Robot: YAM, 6 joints.
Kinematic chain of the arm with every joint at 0, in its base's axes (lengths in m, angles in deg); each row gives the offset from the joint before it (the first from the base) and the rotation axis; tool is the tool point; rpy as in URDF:
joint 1: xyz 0 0 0.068 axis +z
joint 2: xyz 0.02 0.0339 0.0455 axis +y
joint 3: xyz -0.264 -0.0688 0 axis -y
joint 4: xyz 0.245 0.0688 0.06 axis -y
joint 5: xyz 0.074 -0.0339 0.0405 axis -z
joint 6: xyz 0.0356 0 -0.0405 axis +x
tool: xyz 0 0 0 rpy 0 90 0
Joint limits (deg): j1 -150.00..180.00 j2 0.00..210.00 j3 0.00..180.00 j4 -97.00..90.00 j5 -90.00..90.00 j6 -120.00..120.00
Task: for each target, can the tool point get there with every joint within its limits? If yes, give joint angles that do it. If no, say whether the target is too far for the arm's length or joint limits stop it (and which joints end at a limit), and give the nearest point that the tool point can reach.
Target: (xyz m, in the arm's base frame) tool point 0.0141 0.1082 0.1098
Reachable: yes | joints 67.07 93.06 24.07 -71.46 -55.09 -30.07
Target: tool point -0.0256 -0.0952 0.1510
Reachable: yes | joints -103.84 29.15 15.95 -45.48 3.33 26.55
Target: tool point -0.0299 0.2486 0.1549
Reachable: yes | joints 104.72 88.77 22.38 51.05 74.40 -60.86
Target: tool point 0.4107 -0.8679 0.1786
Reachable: no: too far | nearest point 0.2756 -0.5824 0.1567 | short by 0.317 m
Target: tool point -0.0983 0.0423 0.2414
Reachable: yes | joints 139.97 34.02 32.57 -51.82 -60.01 66.13
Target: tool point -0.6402 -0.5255 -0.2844
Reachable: no: too far | nearest point -0.4495 -0.3689 -0.1629 | short by 0.275 m
